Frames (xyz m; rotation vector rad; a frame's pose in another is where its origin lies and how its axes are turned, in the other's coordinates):
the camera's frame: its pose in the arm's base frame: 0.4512 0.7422 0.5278 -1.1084 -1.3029 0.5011
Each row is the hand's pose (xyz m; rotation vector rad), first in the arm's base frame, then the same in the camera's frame.
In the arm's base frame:
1: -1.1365 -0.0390 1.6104 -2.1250 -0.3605 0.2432
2: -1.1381 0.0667 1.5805 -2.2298 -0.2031 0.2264
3: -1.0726 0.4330 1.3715 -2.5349 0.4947 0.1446
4: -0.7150 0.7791 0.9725 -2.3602 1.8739 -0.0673
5: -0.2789 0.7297 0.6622 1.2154 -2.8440 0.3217
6: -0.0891 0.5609 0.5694 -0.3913 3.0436 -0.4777
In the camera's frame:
1: -0.5091 -1.7052 1.0659 -0.6266 0.6709 0.8130
2: -0.4373 -1.6339 1.1088 -0.6934 0.7495 0.9367
3: -0.2235 -1.2770 1.2036 -0.9267 1.0752 1.4262
4: -0.0465 -0.6857 1.0425 -1.0209 1.8391 2.1683
5: -0.1309 -0.3215 0.6563 0.2888 -1.8042 -1.5519
6: -0.2679 -0.2634 0.4305 -0.1352 -1.7464 -1.0676

